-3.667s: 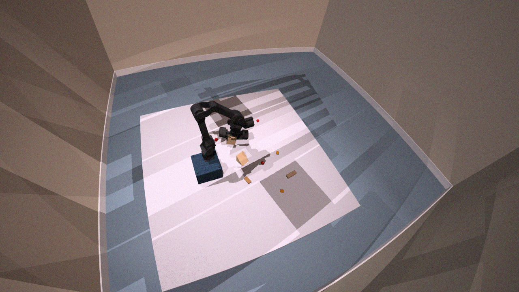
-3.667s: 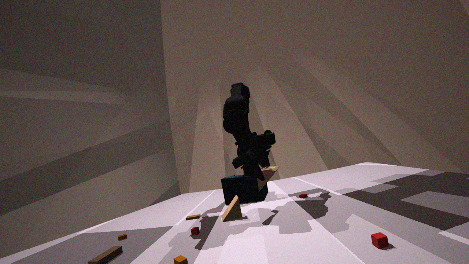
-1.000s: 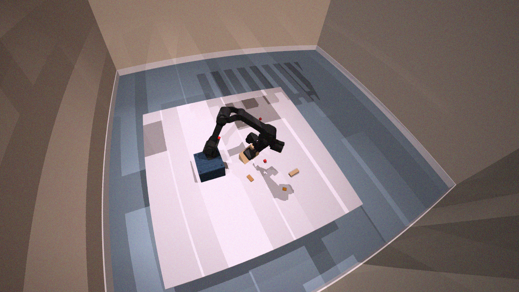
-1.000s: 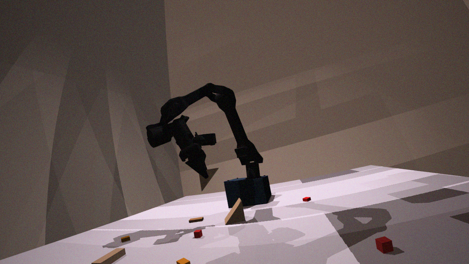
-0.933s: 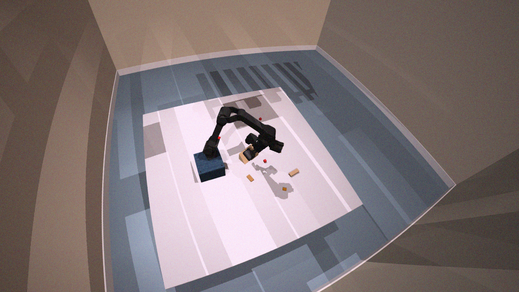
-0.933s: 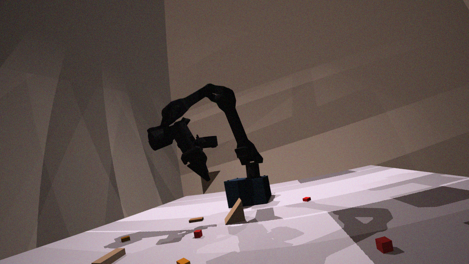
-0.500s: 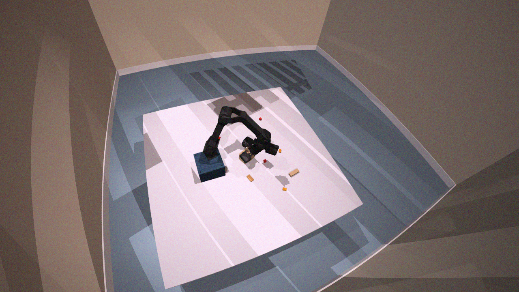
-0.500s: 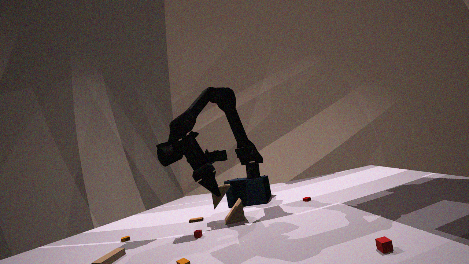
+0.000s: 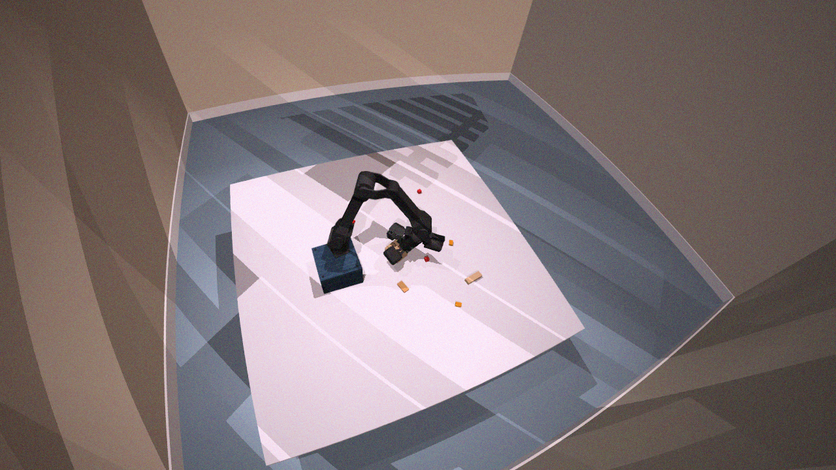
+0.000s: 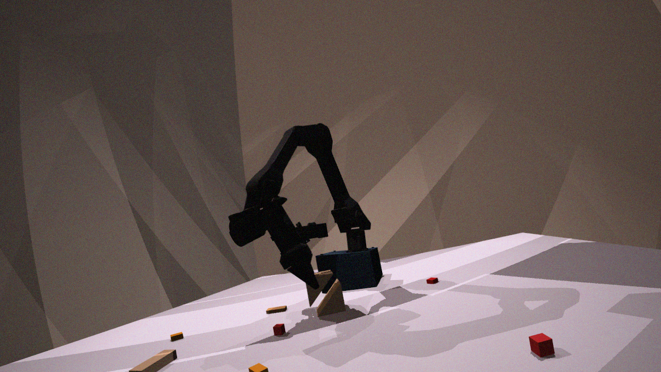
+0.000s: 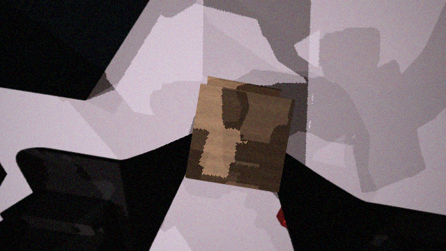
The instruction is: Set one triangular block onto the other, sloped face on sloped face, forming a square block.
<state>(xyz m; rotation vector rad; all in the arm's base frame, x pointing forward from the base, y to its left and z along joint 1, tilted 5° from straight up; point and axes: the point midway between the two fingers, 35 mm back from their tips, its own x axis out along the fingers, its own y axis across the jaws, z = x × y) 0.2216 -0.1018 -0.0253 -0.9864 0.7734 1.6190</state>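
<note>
My gripper tip is now 40 mm above the triangular block, 30 mm to the right of it and 10 mm past it.
</note>
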